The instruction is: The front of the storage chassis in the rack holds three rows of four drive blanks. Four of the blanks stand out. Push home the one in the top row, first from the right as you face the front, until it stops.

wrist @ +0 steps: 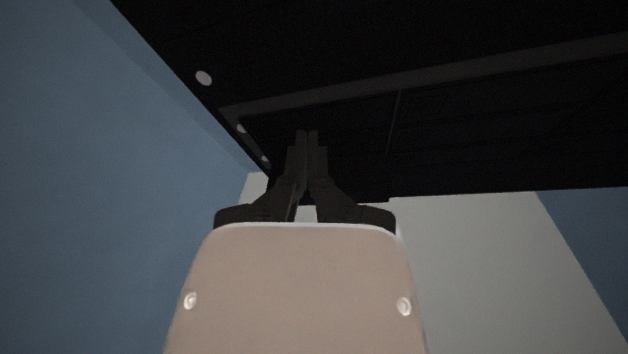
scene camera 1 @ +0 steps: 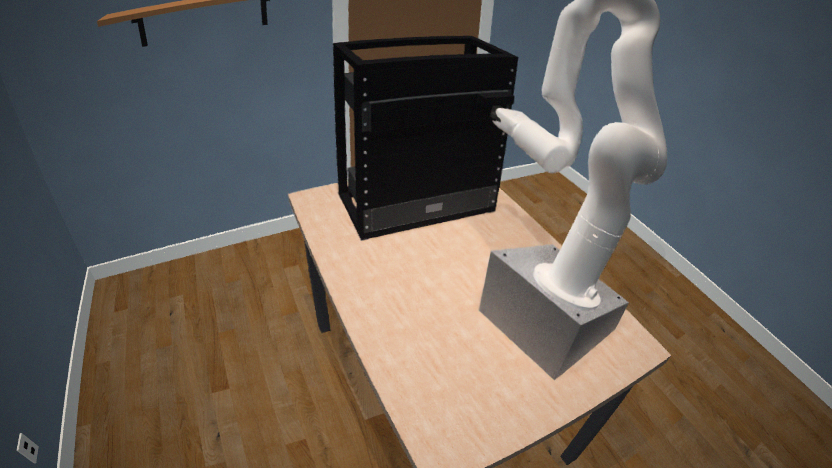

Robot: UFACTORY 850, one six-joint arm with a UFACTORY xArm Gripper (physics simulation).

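The storage chassis [scene camera 1: 430, 113] [wrist: 425, 74] is a dark unit in the upper part of the black rack [scene camera 1: 359, 174]. Its drive blanks are nearly black; single blanks cannot be told apart in the scene view. In the wrist view a thin upright line parts the end column of blanks [wrist: 355, 132] from the one beside it. How far each blank stands out is too dark to tell. My gripper [scene camera 1: 494, 114] [wrist: 308, 142] is shut and empty. Its fingertips are at the chassis front near the right end, over that end column; contact cannot be told, and the fingers hide part of the front.
The rack's screw-dotted side post is close beside the fingers. A grey panel with a light label [scene camera 1: 434, 207] is low in the rack. The rack stands on a wooden table [scene camera 1: 407, 325], with the arm's grey base block [scene camera 1: 526, 308] near the table's right edge.
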